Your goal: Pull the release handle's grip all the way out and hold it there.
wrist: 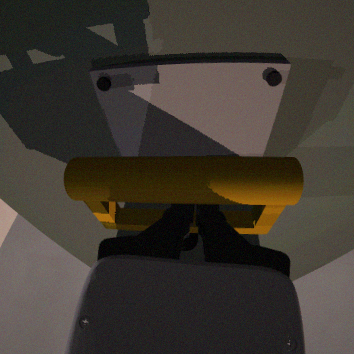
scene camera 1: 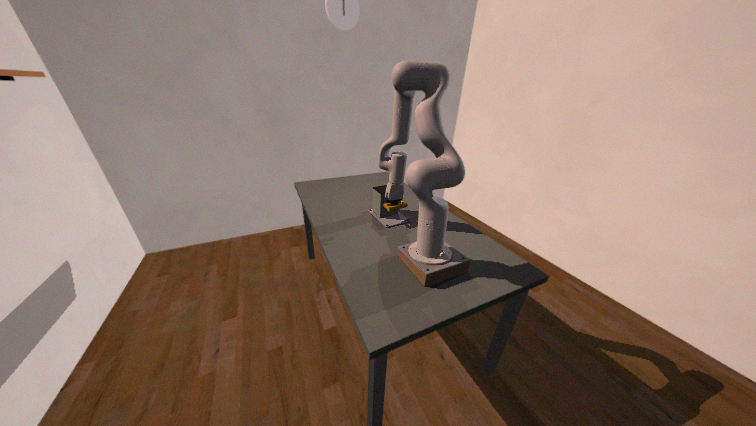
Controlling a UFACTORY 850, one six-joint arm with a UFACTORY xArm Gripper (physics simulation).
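Note:
The release handle's yellow grip (scene camera 1: 396, 205) (wrist: 184, 180) is a thick round bar on two side arms, with a thinner yellow crosspiece behind it. It stands out from the dark green box (scene camera 1: 376, 202) above a pale base plate (scene camera 1: 388, 222) (wrist: 220, 100). My gripper (scene camera 1: 392, 201) (wrist: 195, 209) is shut with nothing between its fingers. It points down, and the black fingers reach into the opening between the round bar and the crosspiece. The fingertips are hidden under the bar in the wrist view. I cannot tell whether they touch it.
The box and plate stand on the grey-green table (scene camera 1: 349, 254). My arm's base stands on a wood-sided block (scene camera 1: 447, 273) nearer scene camera 1. Two dark bolts (wrist: 104, 83) (wrist: 272, 77) sit at the plate's corners.

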